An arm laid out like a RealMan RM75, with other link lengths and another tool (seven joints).
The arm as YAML. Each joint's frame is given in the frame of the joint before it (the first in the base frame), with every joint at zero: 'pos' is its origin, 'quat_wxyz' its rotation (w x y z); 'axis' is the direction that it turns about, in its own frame. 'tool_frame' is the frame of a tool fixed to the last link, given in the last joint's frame.
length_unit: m
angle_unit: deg
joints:
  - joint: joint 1
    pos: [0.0, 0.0, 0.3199]
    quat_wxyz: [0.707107, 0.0, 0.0, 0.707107]
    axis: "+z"
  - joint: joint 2
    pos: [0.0, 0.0, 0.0]
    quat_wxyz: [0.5, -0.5, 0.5, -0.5]
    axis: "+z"
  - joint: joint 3
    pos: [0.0, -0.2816, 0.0]
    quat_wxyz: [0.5, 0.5, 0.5, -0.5]
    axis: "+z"
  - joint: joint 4
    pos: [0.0, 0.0, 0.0]
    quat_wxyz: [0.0, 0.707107, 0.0, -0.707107]
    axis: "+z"
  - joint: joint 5
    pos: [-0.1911, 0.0, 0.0]
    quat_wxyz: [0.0, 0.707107, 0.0, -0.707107]
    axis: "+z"
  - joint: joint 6
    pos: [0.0, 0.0, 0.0]
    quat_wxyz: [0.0, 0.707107, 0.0, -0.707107]
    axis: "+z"
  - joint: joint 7
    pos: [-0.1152, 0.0, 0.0]
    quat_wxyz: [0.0, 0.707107, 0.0, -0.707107]
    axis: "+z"
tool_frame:
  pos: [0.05, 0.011, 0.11]
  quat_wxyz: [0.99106, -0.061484, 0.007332, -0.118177]
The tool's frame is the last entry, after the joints.
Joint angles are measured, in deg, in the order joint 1, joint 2, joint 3, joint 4, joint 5, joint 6, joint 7. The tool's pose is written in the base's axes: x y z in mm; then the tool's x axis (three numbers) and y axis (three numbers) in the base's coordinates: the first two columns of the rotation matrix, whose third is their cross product. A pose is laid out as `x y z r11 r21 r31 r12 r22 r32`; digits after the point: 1 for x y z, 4 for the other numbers.
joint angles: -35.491, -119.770, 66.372, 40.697, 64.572, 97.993, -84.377
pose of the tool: -55.5 387.4 55.7 -0.2271 0.9156 -0.3319 0.2691 0.3865 0.8822
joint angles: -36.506, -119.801, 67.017, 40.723, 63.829, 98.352, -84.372
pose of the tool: -46.3 385.8 55.7 -0.1993 0.9191 -0.3399 0.2720 0.3851 0.8819
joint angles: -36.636, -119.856, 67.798, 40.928, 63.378, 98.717, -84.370
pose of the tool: -42.7 382.4 54.5 -0.1834 0.9193 -0.3482 0.2759 0.3881 0.8794
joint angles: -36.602, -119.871, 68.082, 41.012, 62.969, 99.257, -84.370
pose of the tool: -41.1 379.8 55.2 -0.1717 0.9194 -0.3538 0.2738 0.3895 0.8794
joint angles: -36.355, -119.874, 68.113, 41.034, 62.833, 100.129, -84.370
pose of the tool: -41.4 376.4 56.1 -0.1611 0.9189 -0.3600 0.2721 0.3920 0.8788
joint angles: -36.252, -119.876, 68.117, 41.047, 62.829, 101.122, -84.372
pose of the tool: -40.8 372.5 56.7 -0.1469 0.9185 -0.3672 0.2733 0.3944 0.8773
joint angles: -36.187, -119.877, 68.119, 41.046, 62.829, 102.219, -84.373
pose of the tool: -40.0 368.3 57.4 -0.1307 0.9177 -0.3750 0.2751 0.3970 0.8756
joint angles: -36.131, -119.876, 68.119, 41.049, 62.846, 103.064, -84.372
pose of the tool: -39.5 365.0 57.9 -0.1183 0.9170 -0.3810 0.2767 0.3989 0.8742
